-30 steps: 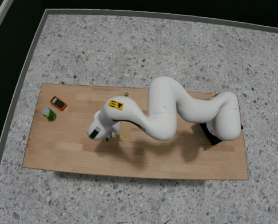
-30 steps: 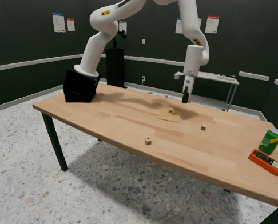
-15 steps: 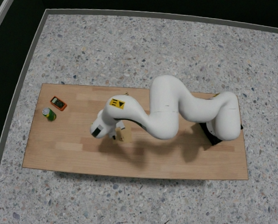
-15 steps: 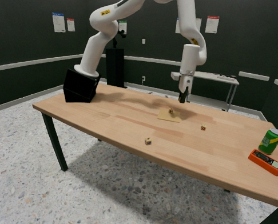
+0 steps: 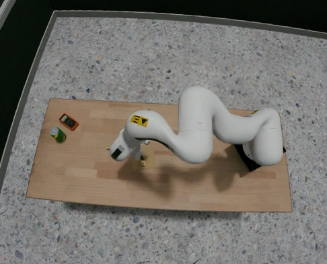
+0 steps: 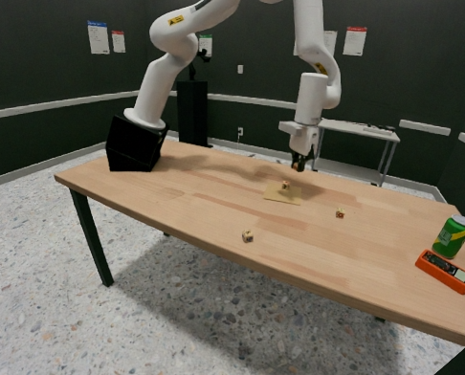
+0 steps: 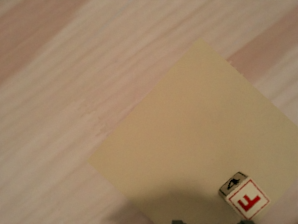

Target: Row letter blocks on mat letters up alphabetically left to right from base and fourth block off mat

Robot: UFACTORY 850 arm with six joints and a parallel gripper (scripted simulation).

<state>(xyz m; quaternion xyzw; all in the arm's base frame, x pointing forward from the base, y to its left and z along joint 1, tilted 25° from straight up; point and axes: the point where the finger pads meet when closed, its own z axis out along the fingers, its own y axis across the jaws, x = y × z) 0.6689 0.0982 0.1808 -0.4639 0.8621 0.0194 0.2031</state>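
The tan mat is 120 mm below my hand, 30 mm behind it and 20 mm to the right of it. From my hand the other things lie so: green can: 520 mm ahead, 60 mm to the right, 60 mm below; then orange meter: 500 mm ahead, 170 mm to the right, 110 mm below.
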